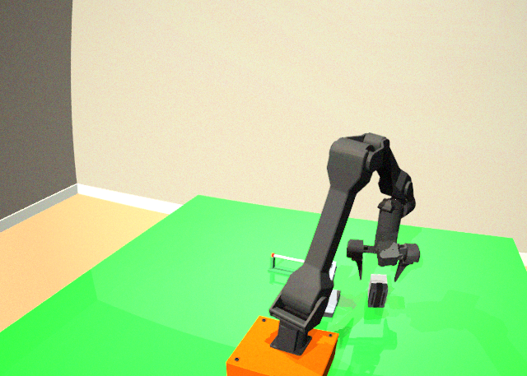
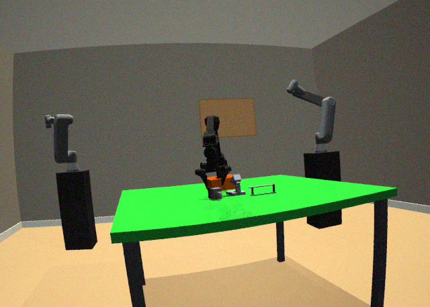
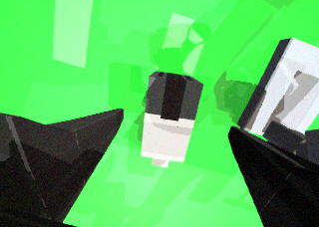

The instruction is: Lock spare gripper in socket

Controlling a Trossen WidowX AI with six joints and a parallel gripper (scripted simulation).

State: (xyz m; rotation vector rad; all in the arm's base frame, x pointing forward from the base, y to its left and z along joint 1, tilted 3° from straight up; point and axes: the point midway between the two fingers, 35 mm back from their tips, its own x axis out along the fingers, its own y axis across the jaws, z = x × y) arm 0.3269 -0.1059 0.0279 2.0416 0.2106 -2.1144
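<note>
Now: the spare gripper 30 mm below my gripper tip and 20 mm ahead of it. Also, from my gripper tip: pin cradle 250 mm to the left, 60 mm ahead, 40 mm below; socket 130 mm to the left, 40 mm behind, 10 mm below.
</note>
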